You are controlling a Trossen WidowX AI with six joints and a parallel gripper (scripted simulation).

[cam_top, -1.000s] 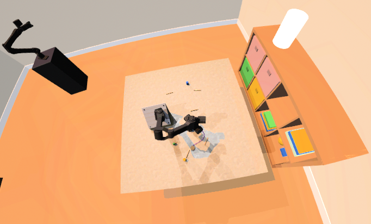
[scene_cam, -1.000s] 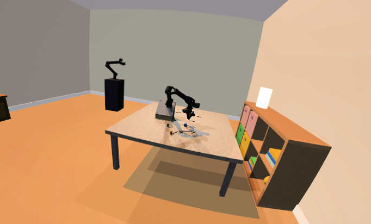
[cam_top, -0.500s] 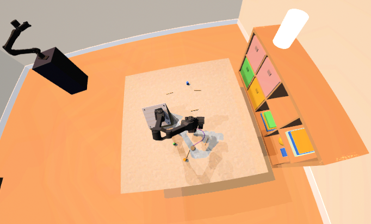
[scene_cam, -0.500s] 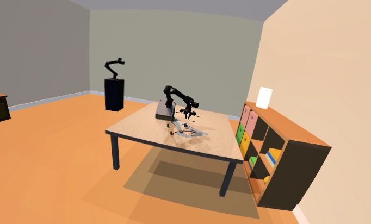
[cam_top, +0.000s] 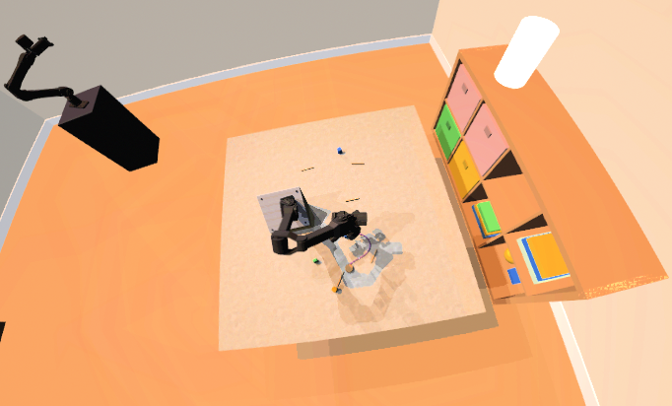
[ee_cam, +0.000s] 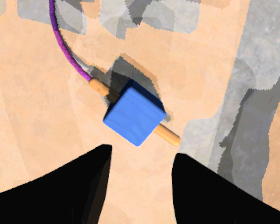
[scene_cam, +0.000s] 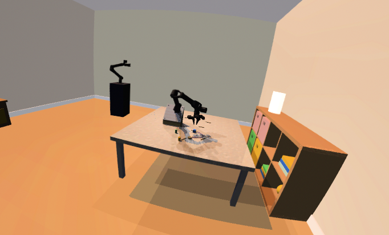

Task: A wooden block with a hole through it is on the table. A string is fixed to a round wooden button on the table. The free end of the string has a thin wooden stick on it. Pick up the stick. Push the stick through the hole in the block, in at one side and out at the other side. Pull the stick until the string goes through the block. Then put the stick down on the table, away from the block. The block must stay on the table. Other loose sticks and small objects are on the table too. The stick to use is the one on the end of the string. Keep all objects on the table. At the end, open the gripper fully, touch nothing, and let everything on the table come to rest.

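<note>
My gripper tip is now 1 cm to the right of the blue block and 8 cm above it. From my gripper tip the other things lie so: thin wooden stick: 2 cm ahead, 8 cm below; then green piece: 19 cm behind, 8 cm to the right, 7 cm below; then round wooden button: 4 cm behind, 16 cm to the right, 9 cm below.
</note>
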